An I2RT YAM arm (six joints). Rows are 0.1 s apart.
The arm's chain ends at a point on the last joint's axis. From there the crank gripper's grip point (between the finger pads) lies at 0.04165 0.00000 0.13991 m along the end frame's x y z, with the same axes.
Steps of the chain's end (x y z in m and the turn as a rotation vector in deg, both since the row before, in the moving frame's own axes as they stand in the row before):
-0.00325 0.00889 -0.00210 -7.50 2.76 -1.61
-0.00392 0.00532 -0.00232 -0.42 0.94 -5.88
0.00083 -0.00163 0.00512 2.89 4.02 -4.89
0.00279 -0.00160 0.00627 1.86 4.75 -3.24
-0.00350 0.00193 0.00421 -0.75 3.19 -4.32
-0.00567 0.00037 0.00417 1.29 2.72 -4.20
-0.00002 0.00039 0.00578 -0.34 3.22 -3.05
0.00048 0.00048 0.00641 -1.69 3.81 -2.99
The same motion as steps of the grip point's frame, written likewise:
0.00366 0.02575 -0.00538 -7.50 2.76 -1.61
-0.00180 0.00196 -0.00301 -0.42 0.94 -5.88
0.01007 -0.01256 0.00159 2.89 4.02 -4.89
0.01403 -0.00876 0.00223 1.86 4.75 -3.24
0.00416 0.00031 0.00169 -0.75 3.19 -4.32
0.00069 -0.00605 0.00197 1.29 2.72 -4.20
0.00773 -0.00121 0.00322 -0.34 3.22 -3.05
0.00973 0.00215 0.00331 -1.69 3.81 -2.99

